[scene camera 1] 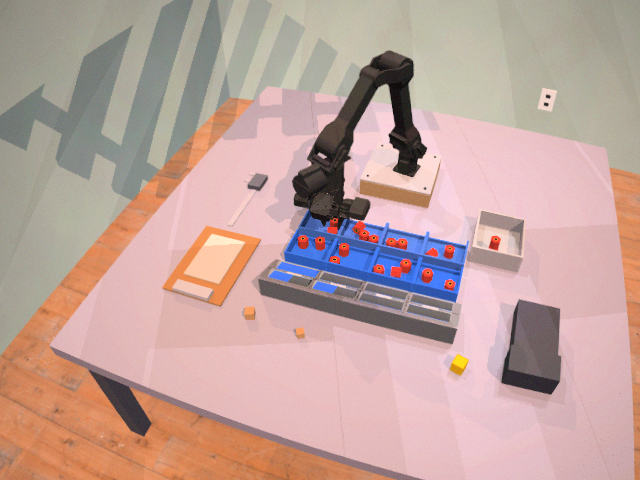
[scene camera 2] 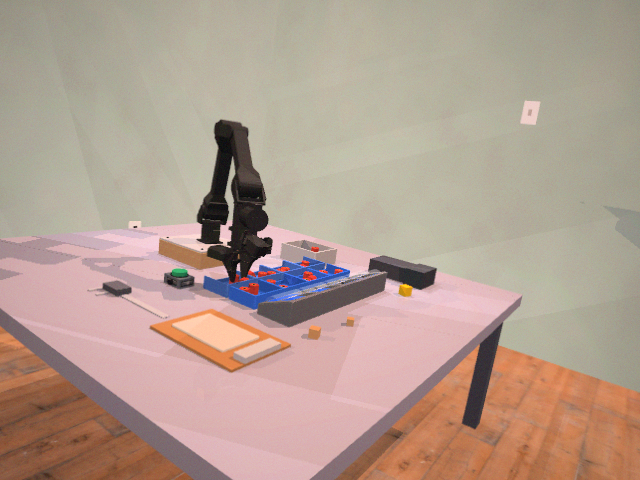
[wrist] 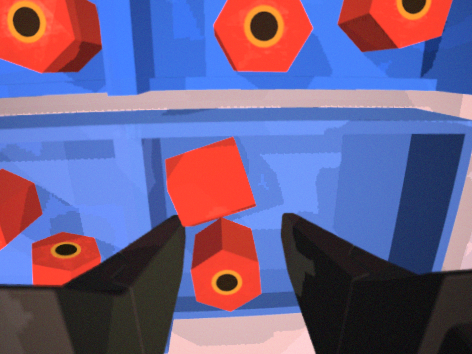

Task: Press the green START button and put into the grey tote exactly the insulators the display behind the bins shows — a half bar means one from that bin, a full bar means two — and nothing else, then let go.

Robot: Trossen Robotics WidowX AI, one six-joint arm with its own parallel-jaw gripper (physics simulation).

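Note:
My gripper [scene camera 1: 331, 222] [scene camera 2: 238, 279] [wrist: 233, 225] is open, its fingers low over the back corner bin at the arm's left. In the wrist view, a standing insulator [wrist: 226, 265] is between the fingers, with gaps at both sides; a lying insulator [wrist: 210, 182] is just beyond it. The blue bins [scene camera 1: 356, 262] [scene camera 2: 242, 298] [wrist: 375, 170] hold several more red insulators. One insulator [scene camera 1: 495, 242] [scene camera 2: 314, 249] stands in the grey tote [scene camera 1: 496, 258] [scene camera 2: 287, 251]. The display [scene camera 1: 356, 311] [scene camera 2: 330, 305] shows one full and two half blue bars. The green START button [scene camera 2: 179, 272] is hidden in scene camera 1.
A black box [scene camera 1: 535, 343] [scene camera 2: 400, 272] and yellow cube [scene camera 1: 459, 364] [scene camera 2: 405, 290] are near the display's right end. Two orange cubes, one large [scene camera 1: 249, 313] [scene camera 2: 314, 332], one small [scene camera 1: 300, 332] [scene camera 2: 350, 321], lie before it. An orange clipboard [scene camera 1: 240, 260] [scene camera 2: 191, 339] is left. Bin dividers surround the fingers.

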